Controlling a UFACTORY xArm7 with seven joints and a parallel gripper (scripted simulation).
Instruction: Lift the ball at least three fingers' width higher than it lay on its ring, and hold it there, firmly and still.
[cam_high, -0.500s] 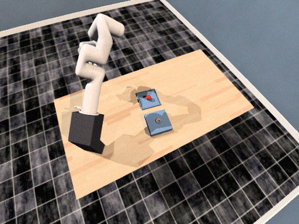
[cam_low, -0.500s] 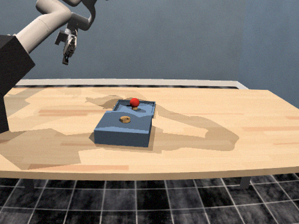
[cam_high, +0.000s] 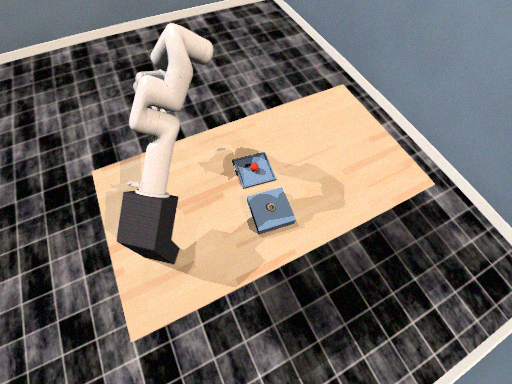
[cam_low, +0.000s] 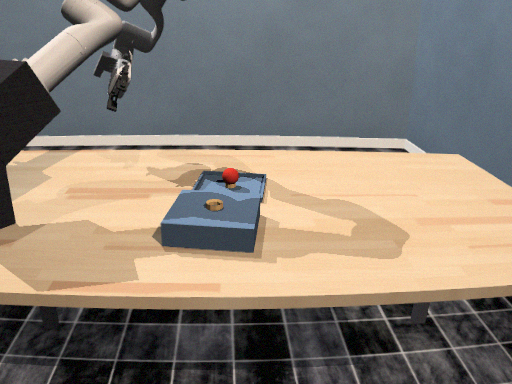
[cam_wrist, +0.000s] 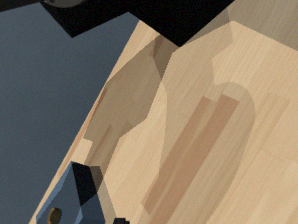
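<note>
Now: the red ball 420 mm ahead of my hand, 180 mm below it and 90 mm to the right of it. The rest, counted from my hand: blue block 480 mm ahead, 340 mm to the right, 170 mm below; then blue tray 420 mm ahead, 210 mm below, 90 mm to the right.
</note>
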